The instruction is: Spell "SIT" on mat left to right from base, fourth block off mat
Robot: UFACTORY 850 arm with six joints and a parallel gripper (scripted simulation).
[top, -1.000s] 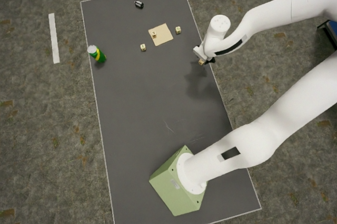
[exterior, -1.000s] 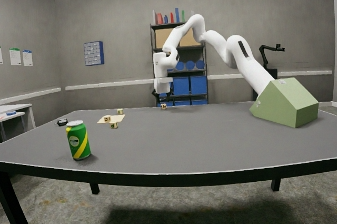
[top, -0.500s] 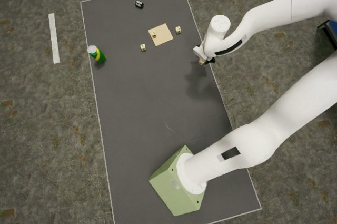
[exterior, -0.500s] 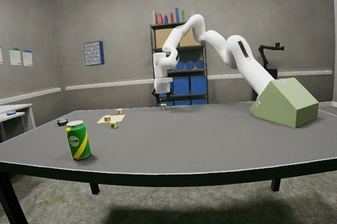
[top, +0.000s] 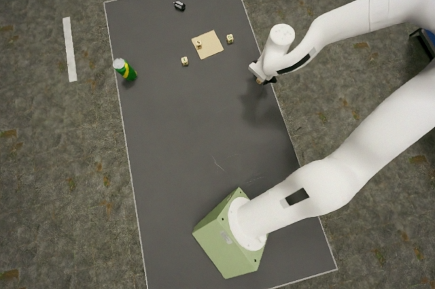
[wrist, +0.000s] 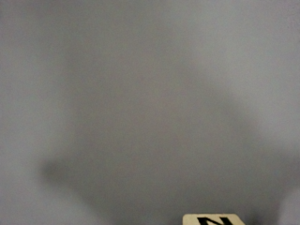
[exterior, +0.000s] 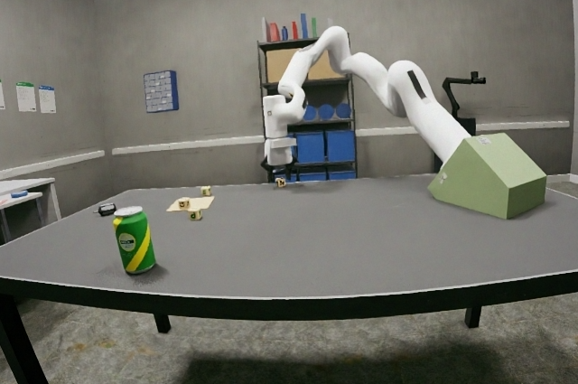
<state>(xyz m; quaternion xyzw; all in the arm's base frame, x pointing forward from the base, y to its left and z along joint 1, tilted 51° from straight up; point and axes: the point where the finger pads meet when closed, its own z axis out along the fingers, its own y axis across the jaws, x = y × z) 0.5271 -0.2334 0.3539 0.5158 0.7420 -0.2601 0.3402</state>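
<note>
The tan mat lies 330 mm ahead of my hand, 140 mm to the left of it and 30 mm below it. From my hand the other things lie so: small black object 640 mm ahead, 170 mm to the left, 20 mm below; yellow can 590 mm to the left, 370 mm ahead, 30 mm above.
</note>
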